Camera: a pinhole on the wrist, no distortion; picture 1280 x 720 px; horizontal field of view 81.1 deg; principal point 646.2 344.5 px. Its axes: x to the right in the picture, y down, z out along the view. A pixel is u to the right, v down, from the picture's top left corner.
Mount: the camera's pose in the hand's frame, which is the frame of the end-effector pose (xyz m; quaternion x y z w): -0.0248 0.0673 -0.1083 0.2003 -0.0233 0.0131 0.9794
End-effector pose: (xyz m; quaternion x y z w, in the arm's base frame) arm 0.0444 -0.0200 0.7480 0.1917 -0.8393 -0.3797 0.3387
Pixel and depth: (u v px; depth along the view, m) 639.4 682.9 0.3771
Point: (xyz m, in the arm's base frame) -0.1437 0.2117 0.6384
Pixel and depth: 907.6 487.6 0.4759
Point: -0.3027 0.0792 0.5928
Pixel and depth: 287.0 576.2 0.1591
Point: 0.0794 0.1015 0.7136
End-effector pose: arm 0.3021 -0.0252 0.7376 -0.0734 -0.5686 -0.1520 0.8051
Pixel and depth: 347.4 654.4 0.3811
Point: -0.0032 0.1496 0.6568
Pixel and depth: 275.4 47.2 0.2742
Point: 0.1197 -0.1055 0.6046
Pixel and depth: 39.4 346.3 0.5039
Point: -0.1805 0.0167 0.4195
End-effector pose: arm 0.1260 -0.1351 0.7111 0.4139 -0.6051 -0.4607 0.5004
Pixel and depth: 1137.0 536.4 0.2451
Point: -0.0423 -0.2253 0.7582
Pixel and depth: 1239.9 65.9 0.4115
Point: -0.1336 -0.4353 0.5357
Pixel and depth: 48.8 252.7 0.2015
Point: 0.0995 0.0501 0.6273
